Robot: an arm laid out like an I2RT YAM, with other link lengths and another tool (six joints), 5 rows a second.
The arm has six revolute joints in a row. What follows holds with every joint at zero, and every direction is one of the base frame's.
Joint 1 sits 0.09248 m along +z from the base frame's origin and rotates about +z.
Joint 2 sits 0.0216 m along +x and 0.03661 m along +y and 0.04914 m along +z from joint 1 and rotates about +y.
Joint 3 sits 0.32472 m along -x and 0.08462 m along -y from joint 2 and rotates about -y.
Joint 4 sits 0.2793 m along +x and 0.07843 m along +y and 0.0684 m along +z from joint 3 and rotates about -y.
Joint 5 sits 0.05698 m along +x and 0.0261 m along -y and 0.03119 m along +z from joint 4 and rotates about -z.
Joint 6 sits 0.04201 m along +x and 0.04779 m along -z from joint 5 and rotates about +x.
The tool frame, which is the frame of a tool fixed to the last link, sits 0.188 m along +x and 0.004 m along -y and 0.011 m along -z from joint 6; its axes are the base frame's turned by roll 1.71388, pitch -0.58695 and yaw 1.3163 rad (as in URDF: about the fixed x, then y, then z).
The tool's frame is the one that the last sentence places.
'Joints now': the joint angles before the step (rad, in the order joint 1, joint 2, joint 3, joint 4, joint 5, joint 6). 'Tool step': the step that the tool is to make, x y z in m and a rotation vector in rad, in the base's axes. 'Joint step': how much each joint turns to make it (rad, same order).
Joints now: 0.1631 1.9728 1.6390 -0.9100 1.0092 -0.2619
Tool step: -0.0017 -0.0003 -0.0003 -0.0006 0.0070 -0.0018
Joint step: -0.0001 0.0000 0.0001 -0.0100 0.0000 0.0034
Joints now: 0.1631 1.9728 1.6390 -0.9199 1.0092 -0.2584
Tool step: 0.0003 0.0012 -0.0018 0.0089 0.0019 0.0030
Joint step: 0.0000 -0.0001 -0.0001 -0.0004 -0.0096 0.0000
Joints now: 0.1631 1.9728 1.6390 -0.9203 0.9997 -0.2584
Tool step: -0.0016 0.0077 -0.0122 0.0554 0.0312 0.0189
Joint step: 0.0001 -0.0001 -0.0002 -0.0218 -0.0626 0.0001
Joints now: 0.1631 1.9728 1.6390 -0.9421 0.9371 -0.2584
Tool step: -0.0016 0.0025 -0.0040 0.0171 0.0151 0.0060
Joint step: 0.0001 0.0000 -0.0001 -0.0118 -0.0202 -0.0002
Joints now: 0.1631 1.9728 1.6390 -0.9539 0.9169 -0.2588
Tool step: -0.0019 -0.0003 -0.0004 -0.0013 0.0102 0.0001
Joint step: -0.0001 0.0001 -0.0001 -0.0100 -0.0004 -0.0001
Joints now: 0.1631 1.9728 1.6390 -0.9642 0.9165 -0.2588
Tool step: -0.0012 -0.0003 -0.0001 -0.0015 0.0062 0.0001
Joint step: -0.0001 -0.0002 -0.0003 -0.0058 0.0004 -0.0005
